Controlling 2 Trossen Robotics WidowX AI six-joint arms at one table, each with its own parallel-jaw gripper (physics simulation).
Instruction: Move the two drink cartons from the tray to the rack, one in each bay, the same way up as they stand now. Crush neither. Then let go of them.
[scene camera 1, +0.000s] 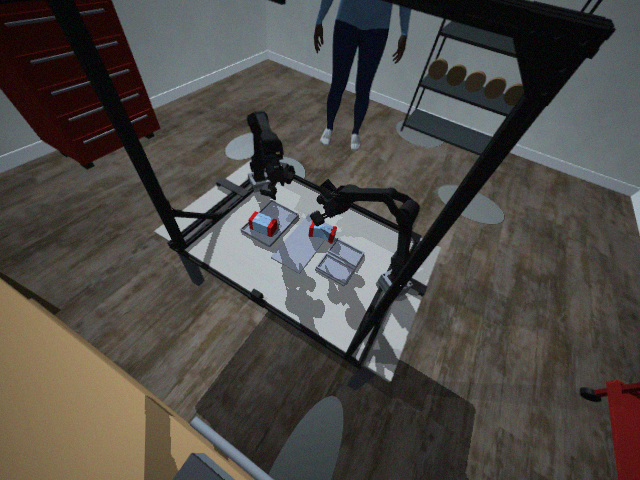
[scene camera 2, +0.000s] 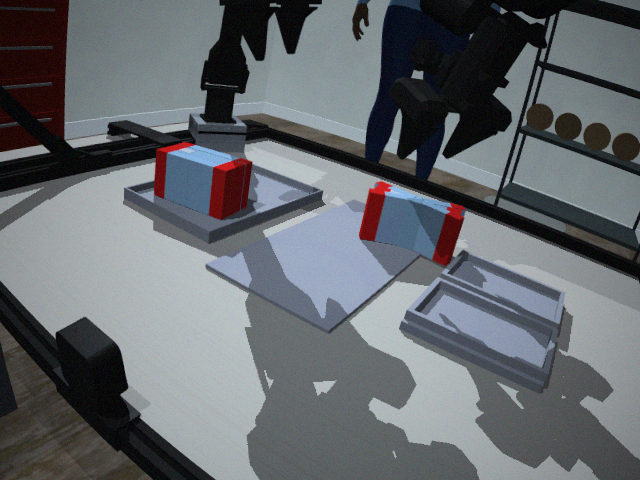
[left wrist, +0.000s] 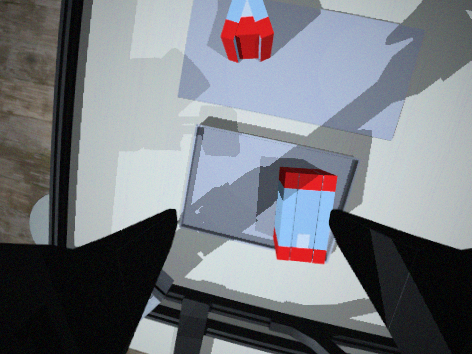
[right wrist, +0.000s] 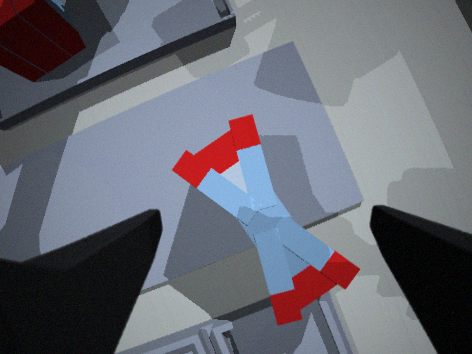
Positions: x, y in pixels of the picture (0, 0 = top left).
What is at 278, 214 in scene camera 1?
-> A shallow tray.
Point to my left gripper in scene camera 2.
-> At 276, 57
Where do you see my left gripper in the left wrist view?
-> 253, 216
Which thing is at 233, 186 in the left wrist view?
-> A shallow tray.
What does my left gripper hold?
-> Nothing.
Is my left gripper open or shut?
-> Open.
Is my right gripper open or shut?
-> Open.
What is my right gripper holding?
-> Nothing.
